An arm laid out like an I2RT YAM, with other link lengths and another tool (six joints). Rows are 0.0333 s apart.
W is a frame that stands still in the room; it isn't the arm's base.
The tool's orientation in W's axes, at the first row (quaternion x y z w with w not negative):
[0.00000, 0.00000, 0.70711, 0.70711]
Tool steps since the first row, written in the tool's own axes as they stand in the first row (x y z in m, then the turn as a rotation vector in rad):
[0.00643, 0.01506, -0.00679, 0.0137, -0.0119, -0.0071]
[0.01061, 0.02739, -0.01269, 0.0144, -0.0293, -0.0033]
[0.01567, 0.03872, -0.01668, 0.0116, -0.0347, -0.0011]
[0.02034, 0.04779, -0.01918, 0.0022, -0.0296, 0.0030]
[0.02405, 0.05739, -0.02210, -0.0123, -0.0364, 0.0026]
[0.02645, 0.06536, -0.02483, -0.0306, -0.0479, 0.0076]
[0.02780, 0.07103, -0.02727, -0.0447, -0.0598, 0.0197]
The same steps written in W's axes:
[-0.01506, 0.00643, -0.00679, 0.0119, 0.0137, -0.0071]
[-0.02739, 0.01061, -0.01269, 0.0293, 0.0144, -0.0033]
[-0.03872, 0.01567, -0.01668, 0.0347, 0.0116, -0.0011]
[-0.04779, 0.02034, -0.01918, 0.0296, 0.0022, 0.0030]
[-0.05739, 0.02405, -0.02210, 0.0364, -0.0123, 0.0026]
[-0.06536, 0.02645, -0.02483, 0.0479, -0.0306, 0.0076]
[-0.07103, 0.02780, -0.02727, 0.0598, -0.0447, 0.0197]

